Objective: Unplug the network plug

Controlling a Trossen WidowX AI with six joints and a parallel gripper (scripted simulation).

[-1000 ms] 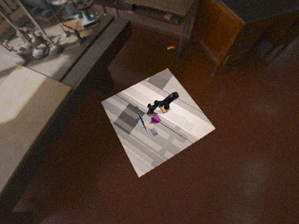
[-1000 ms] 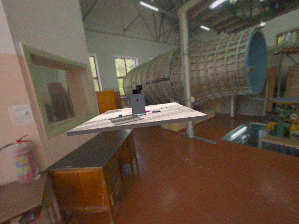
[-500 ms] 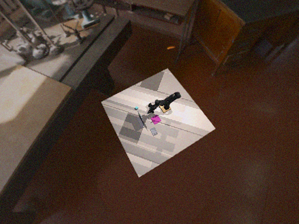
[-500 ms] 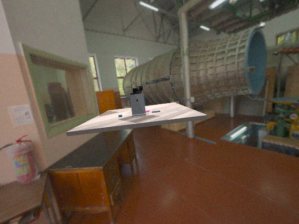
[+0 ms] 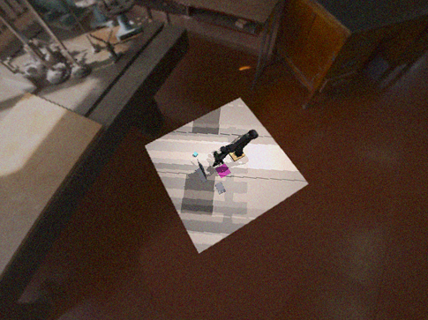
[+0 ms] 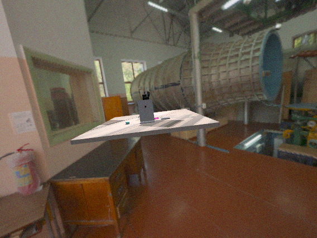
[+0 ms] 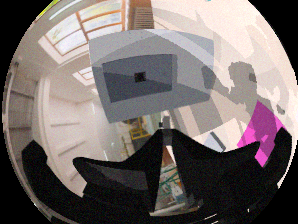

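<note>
Right now the magenta marked square is 10 cm behind my gripper tip, 2 cm to the left of it and 18 cm below it. Round my gripper tip: dark grey flat piece: 18 cm to the left, 17 cm below; network plug: 1 cm ahead; grey upright panel: 12 cm ahead, 2 cm to the right, 6 cm below.
</note>
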